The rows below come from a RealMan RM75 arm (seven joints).
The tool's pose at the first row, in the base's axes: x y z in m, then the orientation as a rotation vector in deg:
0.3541 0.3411 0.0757 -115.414 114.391 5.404
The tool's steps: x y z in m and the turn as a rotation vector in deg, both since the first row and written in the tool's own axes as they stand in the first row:
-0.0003 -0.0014 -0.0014 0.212 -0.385 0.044
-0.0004 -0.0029 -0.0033 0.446 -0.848 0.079
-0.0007 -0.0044 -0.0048 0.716 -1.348 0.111
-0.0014 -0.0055 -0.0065 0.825 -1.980 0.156
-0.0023 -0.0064 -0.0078 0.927 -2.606 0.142
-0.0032 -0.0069 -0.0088 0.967 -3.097 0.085
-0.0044 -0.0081 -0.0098 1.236 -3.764 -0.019
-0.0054 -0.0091 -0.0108 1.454 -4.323 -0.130
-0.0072 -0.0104 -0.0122 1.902 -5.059 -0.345
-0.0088 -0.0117 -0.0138 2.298 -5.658 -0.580
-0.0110 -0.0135 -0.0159 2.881 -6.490 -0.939
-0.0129 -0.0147 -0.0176 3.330 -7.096 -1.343
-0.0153 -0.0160 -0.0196 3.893 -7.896 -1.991
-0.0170 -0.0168 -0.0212 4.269 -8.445 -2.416
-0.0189 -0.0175 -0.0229 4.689 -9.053 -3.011
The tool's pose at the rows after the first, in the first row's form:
0.3552 0.3410 0.0773 -115.073 114.130 5.578
0.3564 0.3406 0.0794 -114.692 113.805 5.804
0.3576 0.3405 0.0812 -114.277 113.442 6.028
0.3584 0.3407 0.0832 -113.887 113.067 6.546
0.3591 0.3412 0.0848 -113.561 112.636 7.048
0.3594 0.3418 0.0860 -113.373 112.265 7.472
0.3603 0.3427 0.0875 -113.013 111.662 7.821
0.3611 0.3434 0.0889 -112.737 111.135 8.115
0.3621 0.3448 0.0909 -112.342 110.318 8.323
0.3631 0.3459 0.0930 -112.057 109.584 8.447
0.3645 0.3474 0.0959 -111.669 108.523 8.577
0.3653 0.3488 0.0982 -111.502 107.601 8.617
0.3662 0.3506 0.1010 -111.401 106.282 8.673
0.3667 0.3518 0.1030 -111.314 105.402 8.726
0.3670 0.3532 0.1053 -111.326 104.303 8.753

